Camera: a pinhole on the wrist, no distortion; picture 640 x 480 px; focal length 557.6 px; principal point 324.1 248.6 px. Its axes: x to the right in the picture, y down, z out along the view. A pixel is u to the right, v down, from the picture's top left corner.
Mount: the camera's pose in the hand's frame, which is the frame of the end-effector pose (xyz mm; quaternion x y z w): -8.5 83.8 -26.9 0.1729 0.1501 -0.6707 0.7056
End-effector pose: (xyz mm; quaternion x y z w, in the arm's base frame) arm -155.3 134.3 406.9 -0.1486 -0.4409 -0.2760 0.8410
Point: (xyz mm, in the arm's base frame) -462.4 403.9 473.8
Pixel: 118 28
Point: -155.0 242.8 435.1
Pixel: 22 248
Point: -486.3 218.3 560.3
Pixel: 354 200
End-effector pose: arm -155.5 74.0 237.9 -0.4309 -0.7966 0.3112 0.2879
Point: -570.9 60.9 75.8
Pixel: 296 451
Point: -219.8 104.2 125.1
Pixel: 147 452
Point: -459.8 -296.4 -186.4
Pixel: 125 32
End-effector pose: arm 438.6 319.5 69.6 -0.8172 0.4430 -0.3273 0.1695
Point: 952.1 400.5 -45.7
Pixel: 457 347
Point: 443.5 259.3 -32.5
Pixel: 25 406
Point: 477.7 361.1 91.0
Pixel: outside the picture
